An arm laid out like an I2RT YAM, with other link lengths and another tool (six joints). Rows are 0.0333 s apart.
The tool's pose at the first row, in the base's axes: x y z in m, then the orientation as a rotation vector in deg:
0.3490 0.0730 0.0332 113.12 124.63 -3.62
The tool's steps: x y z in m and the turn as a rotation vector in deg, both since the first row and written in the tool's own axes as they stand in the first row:
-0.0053 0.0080 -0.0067 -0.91 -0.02 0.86
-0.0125 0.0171 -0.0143 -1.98 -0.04 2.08
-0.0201 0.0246 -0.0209 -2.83 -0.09 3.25
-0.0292 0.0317 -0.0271 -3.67 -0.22 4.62
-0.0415 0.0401 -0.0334 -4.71 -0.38 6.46
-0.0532 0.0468 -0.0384 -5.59 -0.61 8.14
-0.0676 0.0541 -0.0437 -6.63 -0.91 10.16
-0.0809 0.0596 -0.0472 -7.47 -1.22 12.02
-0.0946 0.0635 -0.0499 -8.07 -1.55 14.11
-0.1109 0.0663 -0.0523 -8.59 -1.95 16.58
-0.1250 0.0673 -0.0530 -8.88 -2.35 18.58
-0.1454 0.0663 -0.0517 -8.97 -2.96 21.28
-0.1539 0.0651 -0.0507 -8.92 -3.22 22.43
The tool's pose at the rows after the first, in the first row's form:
0.3566 0.0698 0.0415 113.54 123.40 -2.51
0.3653 0.0649 0.0512 114.24 121.73 -1.19
0.3725 0.0594 0.0598 114.97 120.18 -0.14
0.3796 0.0522 0.0682 115.85 118.37 0.84
0.3882 0.0421 0.0774 117.06 115.97 2.06
0.3952 0.0322 0.0851 118.11 113.75 3.02
0.4030 0.0197 0.0936 119.33 111.05 4.11
0.4092 0.0079 0.1000 120.47 108.58 4.96
0.4139 -0.0047 0.1055 121.90 105.93 5.56
0.4178 -0.0200 0.1110 123.64 102.84 6.06
0.4199 -0.0336 0.1143 125.05 100.33 6.26
0.4208 -0.0539 0.1166 127.03 96.98 6.15
0.4204 -0.0625 0.1170 127.90 95.57 6.01

